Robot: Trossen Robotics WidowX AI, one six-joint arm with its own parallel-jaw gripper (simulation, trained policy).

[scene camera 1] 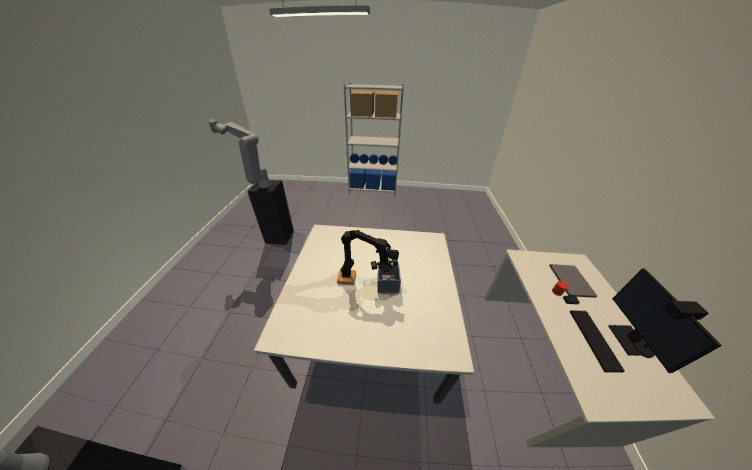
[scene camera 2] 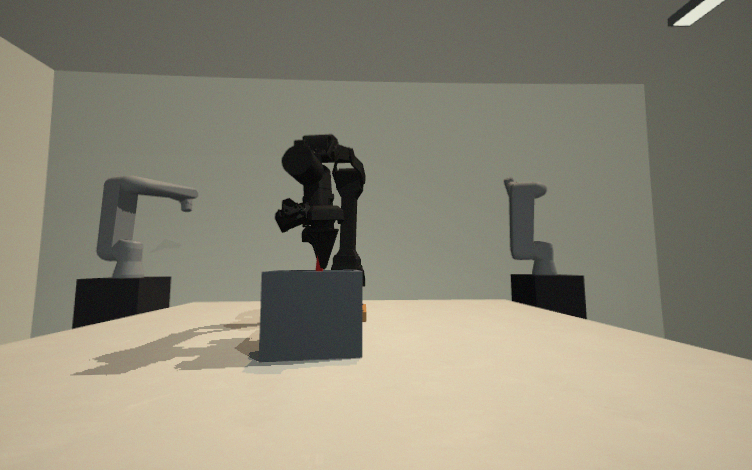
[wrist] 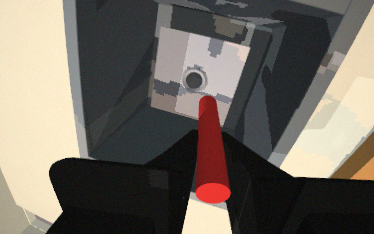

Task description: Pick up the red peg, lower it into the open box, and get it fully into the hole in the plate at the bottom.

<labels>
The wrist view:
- my gripper: 207,137
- red peg: 212,186
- dark grey box: 292,59
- plate: 176,89
</labels>
